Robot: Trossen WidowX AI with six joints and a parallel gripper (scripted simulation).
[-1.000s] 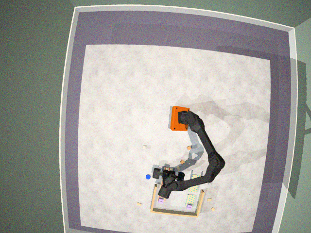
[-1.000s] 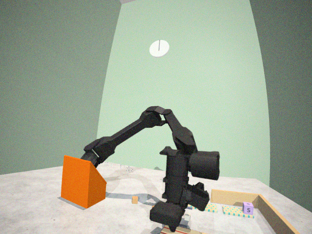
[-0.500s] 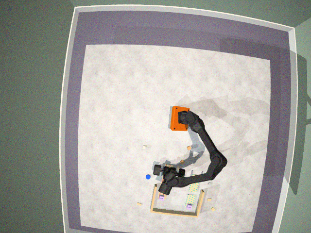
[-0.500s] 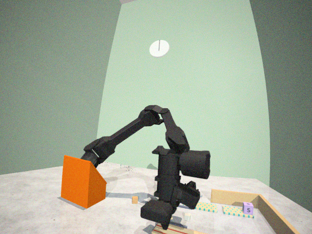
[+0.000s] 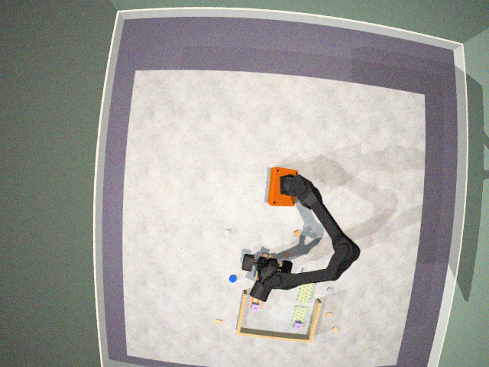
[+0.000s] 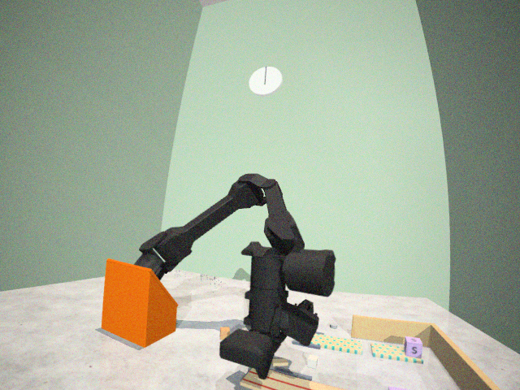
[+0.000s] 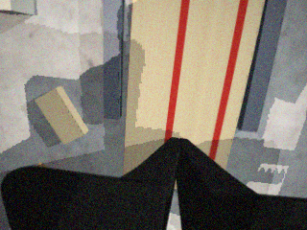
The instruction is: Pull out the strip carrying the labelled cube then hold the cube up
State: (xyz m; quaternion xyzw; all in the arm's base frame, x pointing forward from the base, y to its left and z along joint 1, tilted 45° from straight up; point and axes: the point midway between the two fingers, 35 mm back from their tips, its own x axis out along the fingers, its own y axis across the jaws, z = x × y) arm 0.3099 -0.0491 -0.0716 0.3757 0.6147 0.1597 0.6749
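The blue disc lies 14 cm to the right of my gripper tip and 7 cm ahead of it.
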